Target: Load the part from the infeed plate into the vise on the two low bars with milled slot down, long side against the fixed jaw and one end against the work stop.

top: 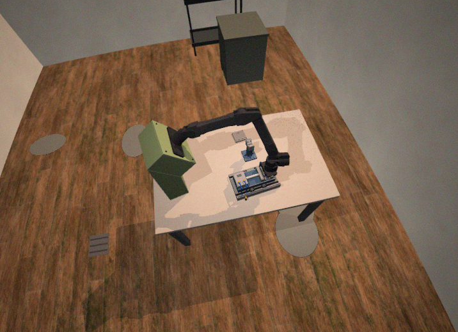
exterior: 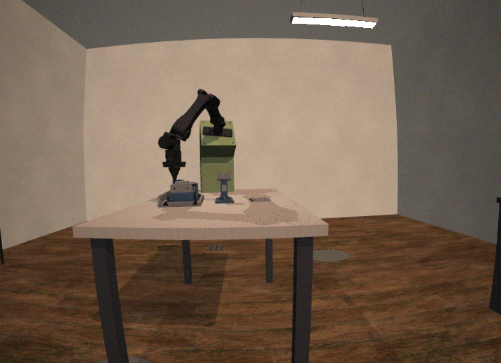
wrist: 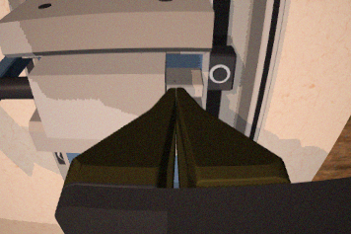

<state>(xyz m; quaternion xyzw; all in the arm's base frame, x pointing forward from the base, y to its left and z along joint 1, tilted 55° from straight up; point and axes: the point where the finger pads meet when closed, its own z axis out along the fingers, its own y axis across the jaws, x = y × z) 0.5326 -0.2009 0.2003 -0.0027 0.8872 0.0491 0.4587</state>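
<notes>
Now: the part 30 mm to the left of my hand and 20 mm below it. The rest, counted from my hand: moving jaw (40 mm behind, 30 mm to the left, 30 mm below); then dark work stop rod (80 mm to the left, 20 mm below, 10 mm behind); then grey jaw (40 mm to the left, 30 mm below, 30 mm ahead).
</notes>
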